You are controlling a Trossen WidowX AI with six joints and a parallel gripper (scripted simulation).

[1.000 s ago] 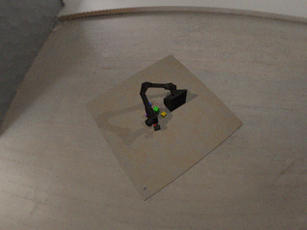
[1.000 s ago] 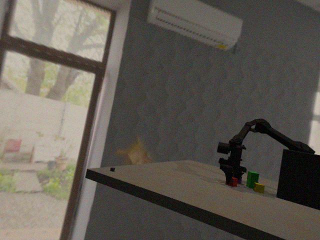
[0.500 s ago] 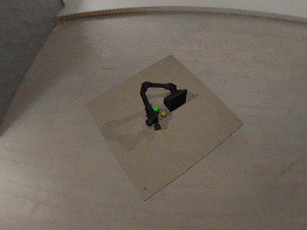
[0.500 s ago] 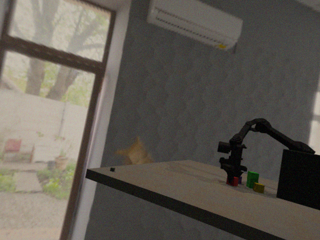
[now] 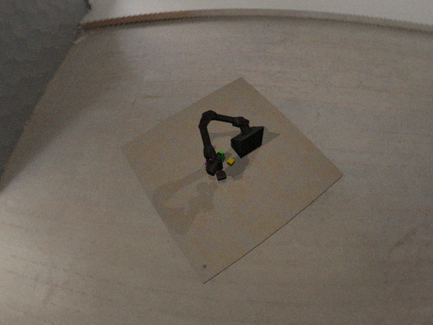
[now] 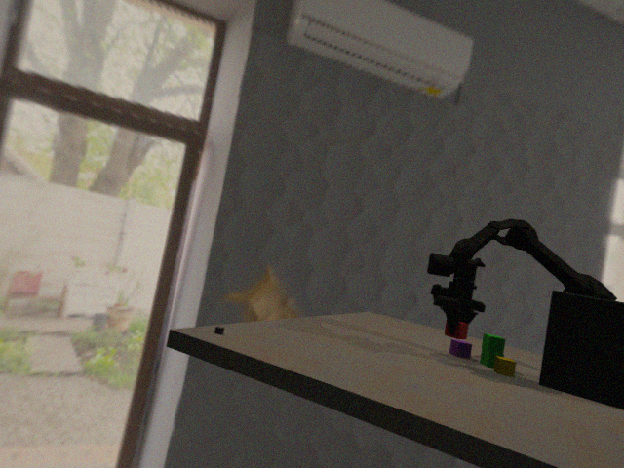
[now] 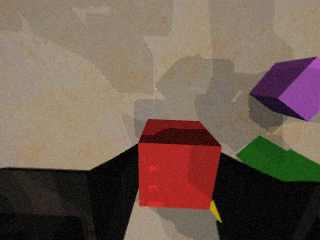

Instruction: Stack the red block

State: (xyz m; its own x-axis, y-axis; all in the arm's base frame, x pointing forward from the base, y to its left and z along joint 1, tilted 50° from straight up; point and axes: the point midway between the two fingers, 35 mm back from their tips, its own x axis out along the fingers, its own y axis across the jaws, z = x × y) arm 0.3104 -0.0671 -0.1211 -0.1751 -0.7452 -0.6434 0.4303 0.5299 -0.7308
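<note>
The yellow block lies 14 cm behind my gripper tip, 3 cm to the right of it and 6 cm below it. Round my gripper tip: purple block (2 cm behind, 14 cm to the right, 6 cm below); red block (1 cm above); blue block (11 cm behind, 23 cm to the right, 6 cm below).
</note>
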